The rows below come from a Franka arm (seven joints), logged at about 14 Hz.
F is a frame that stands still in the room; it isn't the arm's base.
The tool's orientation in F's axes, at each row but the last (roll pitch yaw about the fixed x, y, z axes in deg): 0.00 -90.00 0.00; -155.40 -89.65 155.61; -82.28 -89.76 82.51; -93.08 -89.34 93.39; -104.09 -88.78 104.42; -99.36 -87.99 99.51; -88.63 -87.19 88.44; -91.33 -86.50 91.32
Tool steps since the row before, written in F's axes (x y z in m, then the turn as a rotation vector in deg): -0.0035 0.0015 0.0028 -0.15 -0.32 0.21; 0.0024 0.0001 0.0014 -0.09 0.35 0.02; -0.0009 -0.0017 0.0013 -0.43 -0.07 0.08; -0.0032 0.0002 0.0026 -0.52 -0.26 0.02; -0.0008 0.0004 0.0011 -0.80 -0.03 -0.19; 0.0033 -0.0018 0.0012 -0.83 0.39 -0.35; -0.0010 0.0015 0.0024 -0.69 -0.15 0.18; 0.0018 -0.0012 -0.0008 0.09 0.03 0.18
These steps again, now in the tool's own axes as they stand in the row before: 0.0028 0.0015 0.0035 0.21 -0.32 0.15; 0.0014 0.0001 -0.0024 0.02 0.35 0.09; 0.0013 -0.0017 0.0009 0.08 -0.07 0.43; 0.0026 0.0002 0.0032 0.02 -0.26 0.52; 0.0011 0.0004 0.0008 -0.19 -0.02 0.80; 0.0011 -0.0018 -0.0033 -0.33 0.40 0.83; 0.0025 0.0014 0.0010 0.17 -0.16 0.69; -0.0009 -0.0011 -0.0018 0.18 0.02 -0.09
